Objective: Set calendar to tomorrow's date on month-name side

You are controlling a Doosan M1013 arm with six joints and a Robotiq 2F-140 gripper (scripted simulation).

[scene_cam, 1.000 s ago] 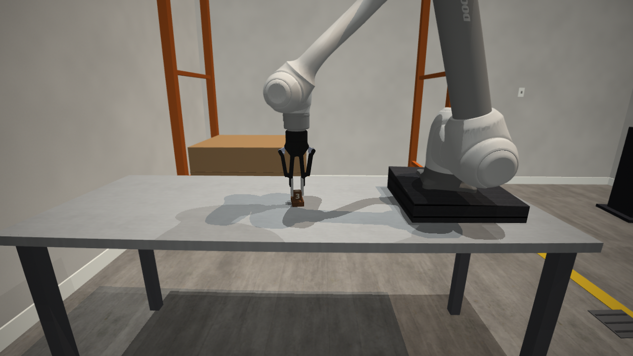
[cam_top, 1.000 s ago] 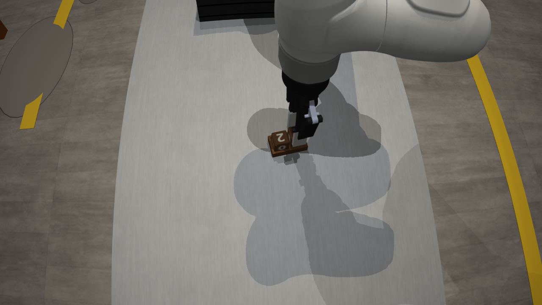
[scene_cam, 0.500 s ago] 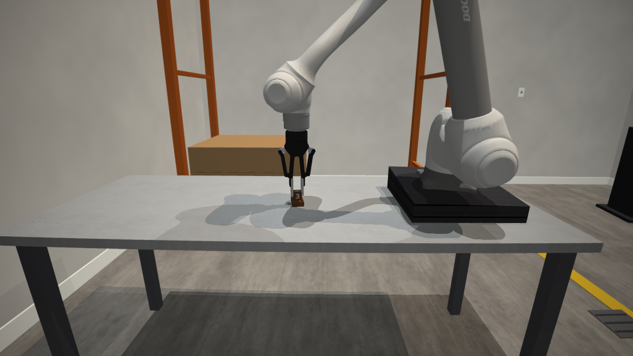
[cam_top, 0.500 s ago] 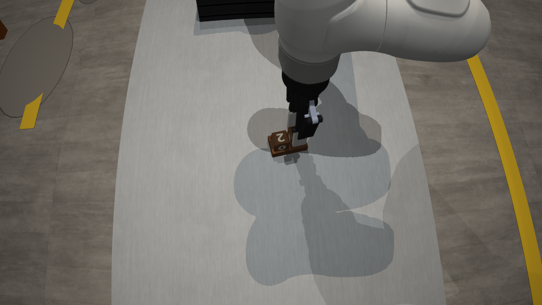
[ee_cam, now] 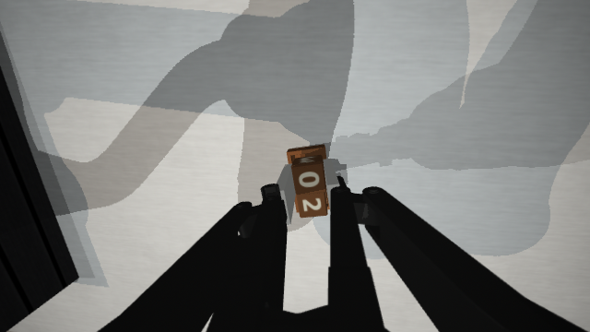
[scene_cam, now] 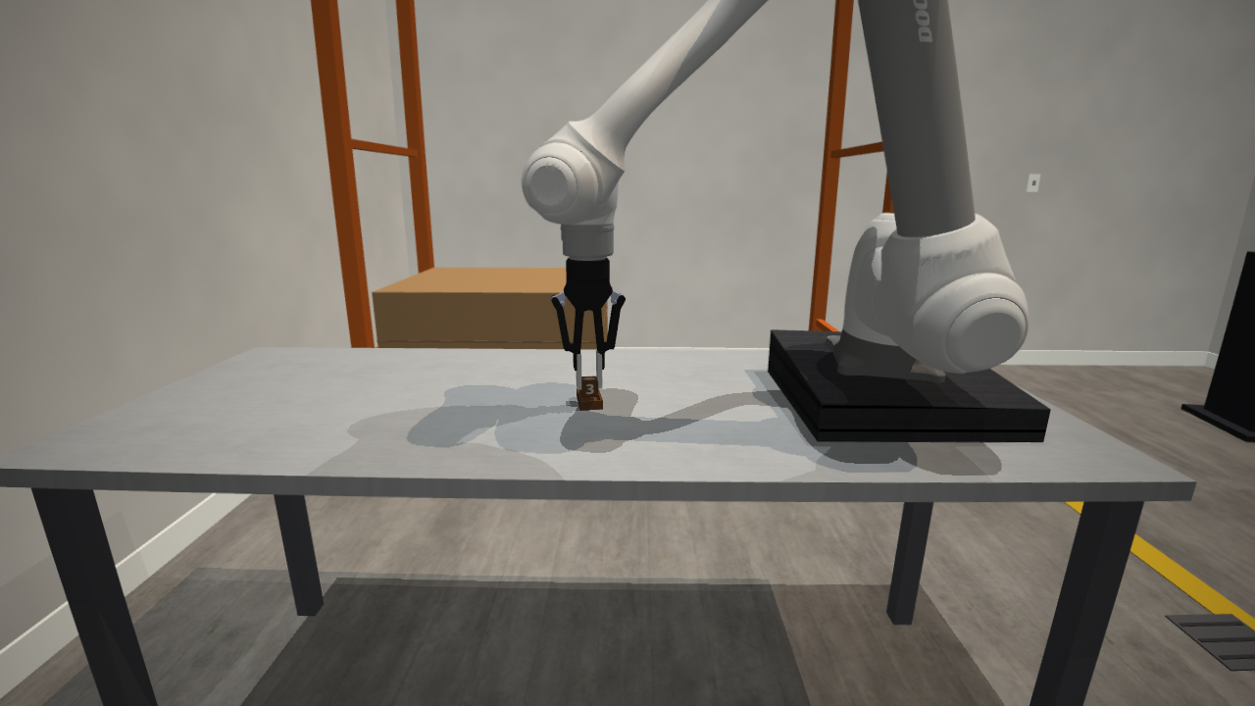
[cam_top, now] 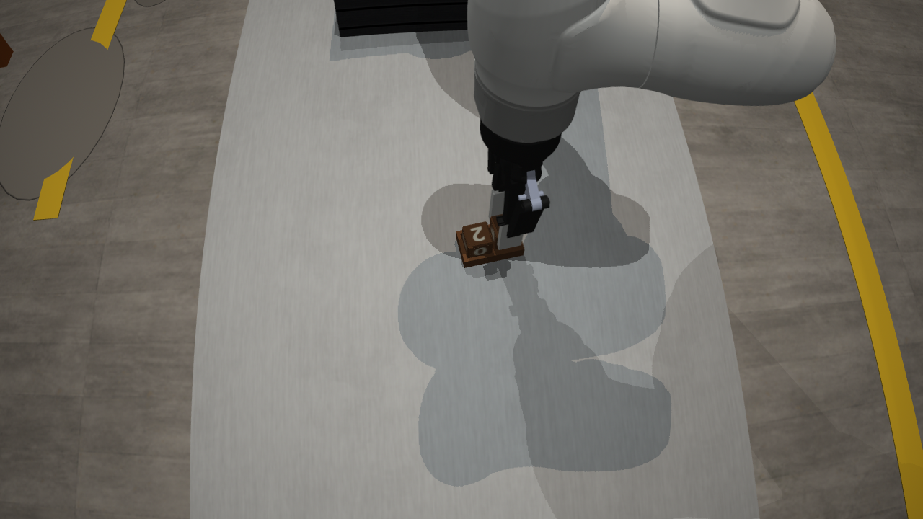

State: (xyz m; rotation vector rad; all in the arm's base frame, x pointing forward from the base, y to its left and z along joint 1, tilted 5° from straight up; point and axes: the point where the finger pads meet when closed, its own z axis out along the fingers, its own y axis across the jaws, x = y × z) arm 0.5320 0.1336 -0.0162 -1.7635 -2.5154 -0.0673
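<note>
The brown calendar tray is 20 mm to the right of my hand and 60 mm below it.
</note>
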